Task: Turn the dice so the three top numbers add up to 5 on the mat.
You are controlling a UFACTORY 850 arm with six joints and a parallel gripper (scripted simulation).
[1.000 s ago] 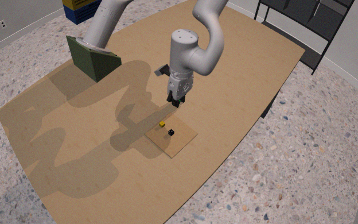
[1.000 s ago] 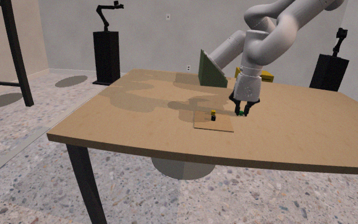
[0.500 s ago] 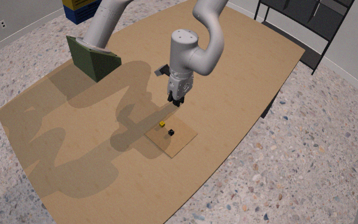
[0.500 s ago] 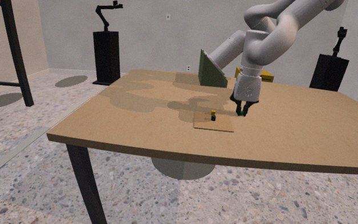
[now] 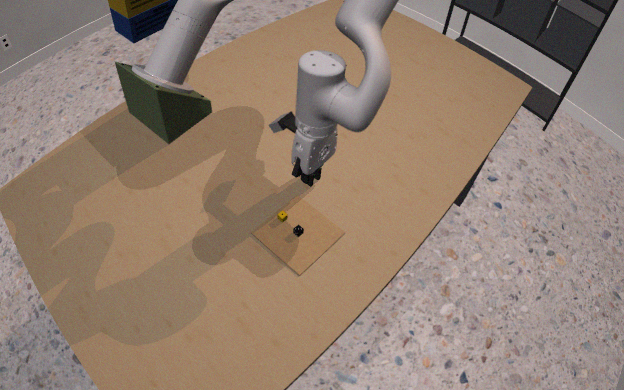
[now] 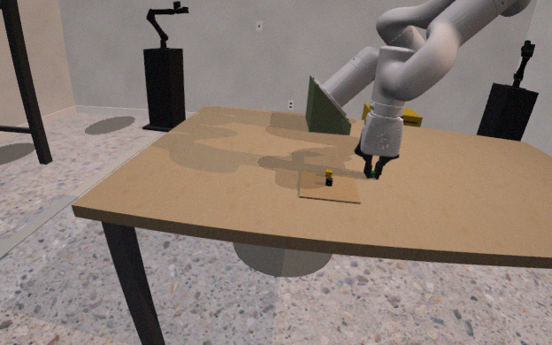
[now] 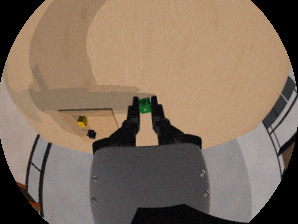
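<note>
Right now the black die is 12 cm to the right of my hand, 9 cm ahead of it and 1 cm below it. The rest, counted from my hand: green die: 1 cm below; then tan mat: 12 cm to the right, 9 cm ahead, 2 cm below; then yellow die: 12 cm to the right, 4 cm ahead, 1 cm below.
</note>
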